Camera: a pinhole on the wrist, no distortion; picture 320 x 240 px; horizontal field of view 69.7 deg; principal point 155.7 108.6 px. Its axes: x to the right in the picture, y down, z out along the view. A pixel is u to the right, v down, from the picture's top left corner.
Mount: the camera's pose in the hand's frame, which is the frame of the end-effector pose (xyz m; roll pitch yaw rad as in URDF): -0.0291 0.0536 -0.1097 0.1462 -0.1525 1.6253
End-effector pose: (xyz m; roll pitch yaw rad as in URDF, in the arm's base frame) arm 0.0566 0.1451 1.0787 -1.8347 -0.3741 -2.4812
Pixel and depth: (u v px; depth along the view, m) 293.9 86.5 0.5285
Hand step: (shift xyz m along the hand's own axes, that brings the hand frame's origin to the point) 0.0851 0.2961 0.4481
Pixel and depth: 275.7 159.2 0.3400
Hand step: -0.0603 0.1748 0.2605
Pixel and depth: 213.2 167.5 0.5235
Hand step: -0.0881 0.0983 0.4414
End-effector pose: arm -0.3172 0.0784 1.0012 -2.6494 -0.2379 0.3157
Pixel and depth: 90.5 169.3 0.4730
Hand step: -0.0725 -0.1556 0.3504
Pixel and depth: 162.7 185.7 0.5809
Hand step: -0.1331 -0.0263 0.4891
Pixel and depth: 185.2 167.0 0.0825
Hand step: -0.0377 0.0507 -0.0244
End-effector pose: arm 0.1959 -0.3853 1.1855 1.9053 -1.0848 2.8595
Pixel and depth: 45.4 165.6 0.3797
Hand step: -0.0539 -0.1874 0.2475
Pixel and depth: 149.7 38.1 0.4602
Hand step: 0.1816 -0.0129 0.3182
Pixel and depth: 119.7 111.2 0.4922
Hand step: 0.0452 -0.0929 0.3607
